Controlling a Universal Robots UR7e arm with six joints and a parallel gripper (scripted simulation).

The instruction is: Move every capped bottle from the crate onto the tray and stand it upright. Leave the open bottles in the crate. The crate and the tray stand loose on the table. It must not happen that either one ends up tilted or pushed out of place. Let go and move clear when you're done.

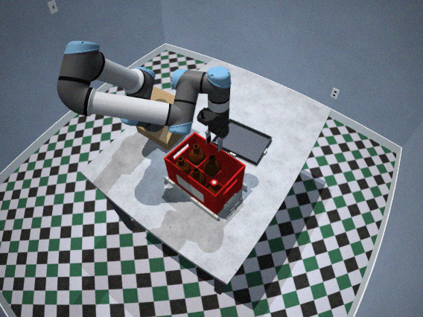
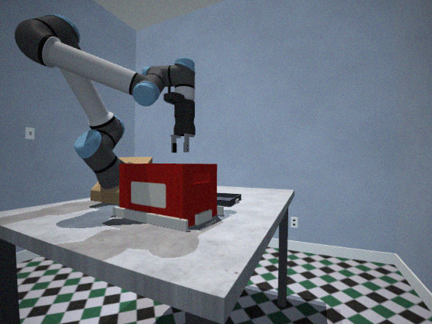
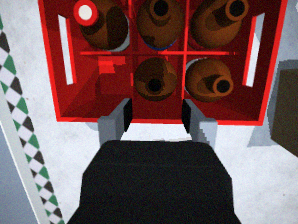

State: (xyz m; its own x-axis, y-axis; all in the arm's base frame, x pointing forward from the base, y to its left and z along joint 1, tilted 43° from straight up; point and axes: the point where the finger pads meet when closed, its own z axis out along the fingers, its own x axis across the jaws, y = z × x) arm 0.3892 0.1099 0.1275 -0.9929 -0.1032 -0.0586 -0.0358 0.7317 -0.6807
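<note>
The capped bottle lies 150 mm below my hand, 100 mm to the right of it and 90 mm ahead of it. Round my hand: dark tray (240 mm to the left, 220 mm below, 30 mm behind); then crate (150 mm below, 60 mm to the right).
</note>
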